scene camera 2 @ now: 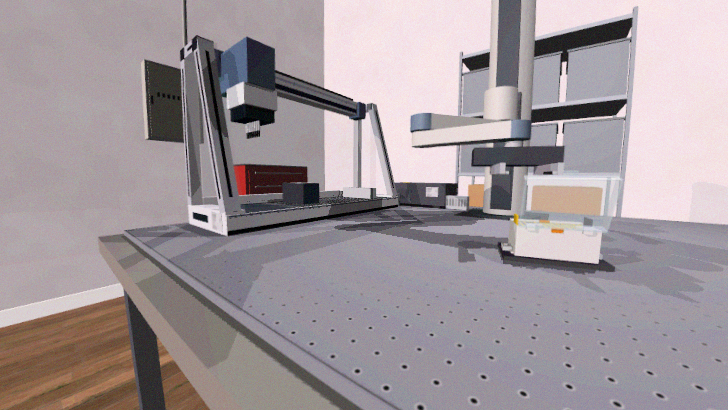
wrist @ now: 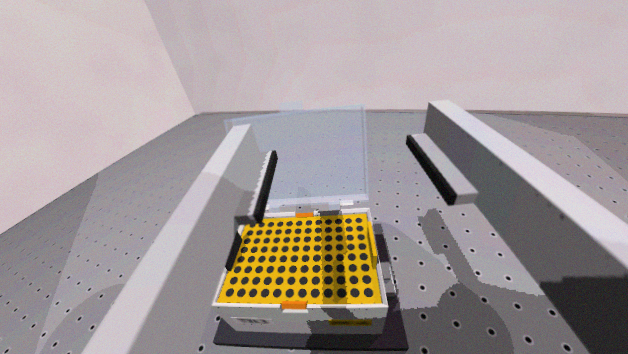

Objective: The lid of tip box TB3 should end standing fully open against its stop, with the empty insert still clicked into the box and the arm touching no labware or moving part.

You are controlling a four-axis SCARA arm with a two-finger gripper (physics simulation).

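Places are measured from the arm's base along level axes (x ahead, y left, z up), in millimetres.
Pixels of known places: gripper, fingertip midpoint: (scene camera 2: 531,168) (wrist: 339,131); arm's base, origin of the base link: (scene camera 2: 502,217).
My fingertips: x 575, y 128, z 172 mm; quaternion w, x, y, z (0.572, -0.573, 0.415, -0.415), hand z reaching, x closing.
Ahead of a thing's pixels: the offset from my fingertips to its top centre. "spot": to the spot under its first point.
Tip box TB3 @(11 mm back, 36 mm left, 94 mm down) (scene camera 2: 555,247) (wrist: 300,320) is a white box on a dark base. Its clear lid @(spot: 68 mm ahead, 52 mm left, 44 mm down) (scene camera 2: 565,196) (wrist: 320,155) stands up from the hinge at the rear; I cannot tell whether it rests on its stop. The yellow insert @(11 mm back, 36 mm left, 85 mm down) (wrist: 295,259) lies level inside the box rim, its holes empty; its clicks are too small to judge. My gripper (scene camera 2: 527,170) (wrist: 339,131) is shut with nothing between its fingers, which keep a gap at this position. It is at about the height of the lid's upper edge in the scene view. I see no clear contact with lid or box.
A gantry machine (scene camera 2: 292,220) with a blue head @(spot: 183 mm ahead, 593 mm right, 269 mm up) (scene camera 2: 254,63) stands at the table's left. The arm's column (scene camera 2: 501,96) rises behind TB3. A dark case @(spot: 610 mm back, 528 mm right, 101 mm down) (scene camera 2: 415,194), a small white rack @(spot: 619 mm back, 328 mm right, 128 mm down) (scene camera 2: 456,202) and a shelf unit (scene camera 2: 631,76) are at the back.
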